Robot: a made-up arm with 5 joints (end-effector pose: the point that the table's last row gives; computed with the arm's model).
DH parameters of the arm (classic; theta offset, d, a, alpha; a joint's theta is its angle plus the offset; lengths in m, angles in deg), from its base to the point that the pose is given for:
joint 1: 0 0.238 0 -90
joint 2: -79.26 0 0.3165 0
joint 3: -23.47 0 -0.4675 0
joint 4: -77.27 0 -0.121 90
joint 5: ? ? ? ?
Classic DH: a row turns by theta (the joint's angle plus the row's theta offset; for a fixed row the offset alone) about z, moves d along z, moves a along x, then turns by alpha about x.
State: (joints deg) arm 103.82 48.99 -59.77 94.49 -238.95
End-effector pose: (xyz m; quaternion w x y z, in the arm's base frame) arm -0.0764 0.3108 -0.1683 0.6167 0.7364 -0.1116 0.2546
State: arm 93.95 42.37 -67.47 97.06 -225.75
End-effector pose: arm -0.0297 0.4299 -0.1040 0.5363 0.7597 -0.2788 0.2399
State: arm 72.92 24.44 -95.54 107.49 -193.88
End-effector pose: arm 0.1918 0.6244 0.2507 0.2717 0.6527 -0.6902 0.1539
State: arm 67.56 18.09 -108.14 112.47 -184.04
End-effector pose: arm 0.2526 0.6116 0.4302 0.1653 0.5738 -0.7956 0.1023
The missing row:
joint 5: 180 0.154 0 0
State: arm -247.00 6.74 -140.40 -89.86 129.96
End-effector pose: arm -0.0625 0.1473 0.9576 0.7921 0.3667 -0.0547 0.4850
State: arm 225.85 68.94 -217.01 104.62 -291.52
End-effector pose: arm -0.4589 -0.4728 0.7076 0.2007 -0.1823 -0.9109 0.3110
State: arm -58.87 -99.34 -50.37 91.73 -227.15
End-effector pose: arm 0.0100 -0.0166 0.7124 0.2916 0.0893 0.8701 -0.3871
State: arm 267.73 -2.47 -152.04 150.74 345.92
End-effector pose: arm -0.0111 -0.2794 0.8615 0.0263 0.7757 -0.6303 0.0197
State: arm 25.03 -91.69 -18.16 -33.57 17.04
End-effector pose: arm 0.0688 0.0321 0.7353 0.3408 -0.3131 -0.0219 -0.8862
